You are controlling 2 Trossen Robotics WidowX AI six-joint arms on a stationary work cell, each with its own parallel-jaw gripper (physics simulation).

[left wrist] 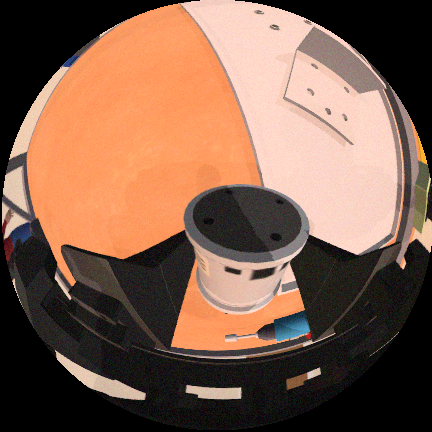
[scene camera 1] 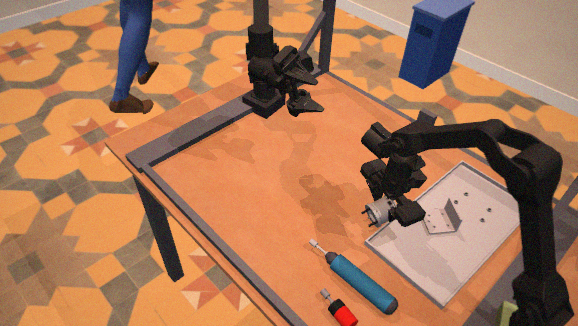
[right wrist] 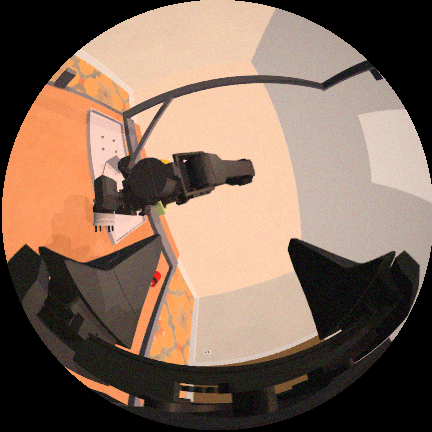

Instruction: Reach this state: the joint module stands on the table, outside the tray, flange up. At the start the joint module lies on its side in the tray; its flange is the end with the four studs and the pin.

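Places are measured from the left arm's base along level axes (x ahead, y left, z up), in metres.
Pixels of known places: left gripper, fingertip midpoint: (left wrist: 242,232) (scene camera 1: 383,212); right gripper, fingertip midpoint: (scene camera 1: 320,97) (right wrist: 228,243); right arm's base, link origin: (scene camera 1: 264,95).
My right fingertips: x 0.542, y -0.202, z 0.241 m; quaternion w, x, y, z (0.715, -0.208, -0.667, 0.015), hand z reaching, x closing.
Ahead of a thing's pixels: the offset from my right fingertips to its middle. Level surfaces: height alone.
The light grey, round joint module {dx -0.193, dy +0.030, dz -0.262 m} (scene camera 1: 380,211) (left wrist: 241,287) (right wrist: 104,220) is held in the air near the left edge of the tray {dx -0.367, dy -0.040, dz -0.290 m} (scene camera 1: 415,262) (left wrist: 335,200) (right wrist: 106,122). Its axis is roughly level. The studs point to the left in the scene view; the dark end with four holes faces the left wrist camera. My left gripper (scene camera 1: 389,207) (left wrist: 242,232) is shut on the module, with a finger on each side. My right gripper (scene camera 1: 319,95) (right wrist: 228,243) is open and empty, above the far part of the table {dz -0.298 m} (scene camera 1: 225,200) (left wrist: 125,125) (right wrist: 40,150).
An angled bracket {dx -0.331, dy -0.028, dz -0.266 m} (scene camera 1: 442,220) (left wrist: 325,85) and several small nuts lie in the tray. A blue-handled tool {dx -0.186, dy +0.214, dz -0.278 m} (scene camera 1: 362,282) (left wrist: 292,327) and a red-handled tool {dx -0.189, dy +0.301, dz -0.281 m} (scene camera 1: 344,314) (right wrist: 156,278) lie on the table at the front. A dark frame beam (scene camera 1: 190,129) runs along the table's left side.
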